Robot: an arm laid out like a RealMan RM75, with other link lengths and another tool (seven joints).
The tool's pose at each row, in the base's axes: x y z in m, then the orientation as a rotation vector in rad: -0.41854, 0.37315, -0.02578, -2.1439, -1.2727, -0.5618; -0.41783, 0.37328, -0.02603, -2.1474, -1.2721, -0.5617; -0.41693, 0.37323, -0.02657, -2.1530, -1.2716, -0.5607; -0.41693, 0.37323, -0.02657, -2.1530, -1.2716, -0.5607; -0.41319, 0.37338, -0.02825, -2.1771, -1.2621, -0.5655; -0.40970, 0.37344, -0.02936, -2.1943, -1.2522, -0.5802; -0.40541, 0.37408, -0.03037, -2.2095, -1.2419, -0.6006; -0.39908, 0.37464, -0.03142, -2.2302, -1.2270, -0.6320; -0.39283, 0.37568, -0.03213, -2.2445, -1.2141, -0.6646; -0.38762, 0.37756, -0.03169, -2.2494, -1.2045, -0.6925; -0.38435, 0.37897, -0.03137, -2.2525, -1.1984, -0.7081
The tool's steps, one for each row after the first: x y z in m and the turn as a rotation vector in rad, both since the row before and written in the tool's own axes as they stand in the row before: 0.00025, 0.00065, 0.00032, -0.0025, -0.0015, 0.0012; 0.00005, 0.00096, 0.00043, -0.0037, -0.0030, 0.0018; 0.00000, 0.00000, 0.00000, 0.0000, 0.0000, 0.0000; 0.00079, 0.00369, 0.00160, -0.0193, -0.0054, 0.0103; 0.00101, 0.00332, 0.00116, -0.0189, 0.0032, 0.0067; 0.00184, 0.00373, 0.00160, -0.0202, 0.0071, 0.0051; 0.00275, 0.00550, 0.00191, -0.0294, 0.0116, 0.0065; 0.00323, 0.00506, 0.00214, -0.0255, 0.0143, 0.0036; 0.00395, 0.00348, 0.00179, -0.0166, 0.0151, 0.0009; 0.00263, 0.00204, 0.00131, -0.0095, 0.0085, 0.0010
